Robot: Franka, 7 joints.
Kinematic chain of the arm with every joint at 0, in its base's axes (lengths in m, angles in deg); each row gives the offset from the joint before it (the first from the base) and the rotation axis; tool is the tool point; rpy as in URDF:
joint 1: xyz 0 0 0.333 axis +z
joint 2: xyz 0 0 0 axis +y
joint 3: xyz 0 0 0.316 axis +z
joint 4: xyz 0.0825 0 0 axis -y
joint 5: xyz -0.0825 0 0.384 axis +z
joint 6: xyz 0 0 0 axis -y
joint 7: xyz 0.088 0 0 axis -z
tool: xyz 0 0 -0.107 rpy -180 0 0
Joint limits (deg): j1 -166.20..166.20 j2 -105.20..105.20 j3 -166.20..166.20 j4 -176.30..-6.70 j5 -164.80..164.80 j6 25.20..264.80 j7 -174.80..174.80
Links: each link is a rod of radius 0.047 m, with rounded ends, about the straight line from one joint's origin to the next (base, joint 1, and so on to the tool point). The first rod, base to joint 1, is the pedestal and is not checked.
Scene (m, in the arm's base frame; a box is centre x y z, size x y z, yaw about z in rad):
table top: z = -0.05
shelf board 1: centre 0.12 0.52 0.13 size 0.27 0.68 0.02 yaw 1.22
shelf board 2: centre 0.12 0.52 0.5 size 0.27 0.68 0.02 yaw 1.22
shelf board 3: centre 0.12 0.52 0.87 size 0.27 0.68 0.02 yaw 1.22
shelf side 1: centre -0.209 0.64 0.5 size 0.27 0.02 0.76 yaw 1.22
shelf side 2: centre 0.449 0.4 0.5 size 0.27 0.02 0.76 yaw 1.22
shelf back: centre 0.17 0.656 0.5 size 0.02 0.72 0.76 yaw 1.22
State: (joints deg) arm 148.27 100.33 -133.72 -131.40 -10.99 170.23 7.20
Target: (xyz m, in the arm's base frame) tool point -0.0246 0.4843 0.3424
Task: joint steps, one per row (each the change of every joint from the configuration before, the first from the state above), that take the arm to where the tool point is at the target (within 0.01 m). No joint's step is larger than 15 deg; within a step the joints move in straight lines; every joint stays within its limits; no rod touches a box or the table.
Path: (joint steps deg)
1: -9.75 -11.07 -0.52 -10.73 -4.99 14.66 -1.09
2: -9.75 -11.07 -0.52 -10.74 -5.00 14.66 -1.10
3: -9.76 -11.07 -0.52 -10.73 -4.99 14.66 -1.09
4: 11.80 -11.60 13.60 0.15 -8.13 12.65 0.82
5: 11.80 -11.60 13.60 0.16 -8.13 12.65 0.82
6: 11.79 -11.60 13.59 0.15 -8.13 12.64 0.82
7: 11.80 -11.60 13.60 0.15 -8.13 12.65 0.82
8: 0.00 14.08 -3.84 3.06 4.87 -4.71 0.00
9: 0.00 14.08 -3.83 3.07 4.87 -4.71 0.00
10: 0.00 14.08 -3.84 3.06 4.87 -4.72 0.00
11: 0.00 14.08 -3.84 3.06 4.87 -4.71 0.00
12: 0.00 14.08 -3.83 3.07 4.87 -4.71 0.00
13: 0.00 14.08 -3.84 3.06 4.88 -4.71 0.00

